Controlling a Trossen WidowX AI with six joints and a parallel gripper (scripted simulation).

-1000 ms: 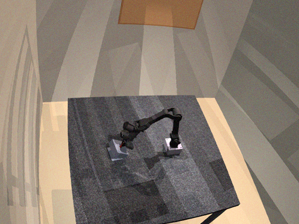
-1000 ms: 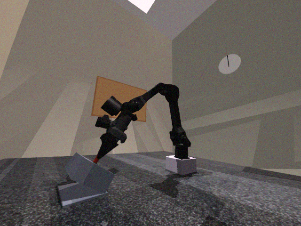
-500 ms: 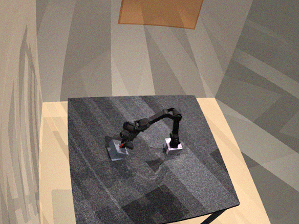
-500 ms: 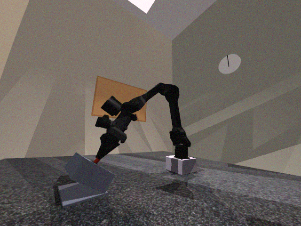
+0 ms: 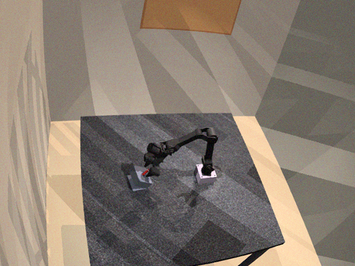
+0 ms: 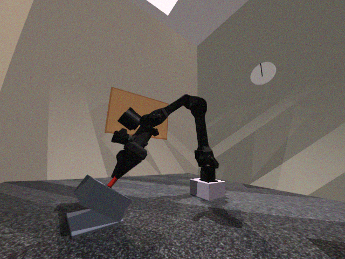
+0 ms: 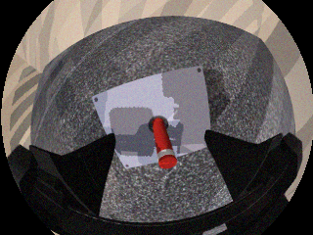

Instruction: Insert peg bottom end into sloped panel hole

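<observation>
The red round peg is 1 cm behind my gripper tip. Round my gripper tip: grey sloped panel: 5 cm below, 3 cm ahead, 1 cm to the left.
</observation>
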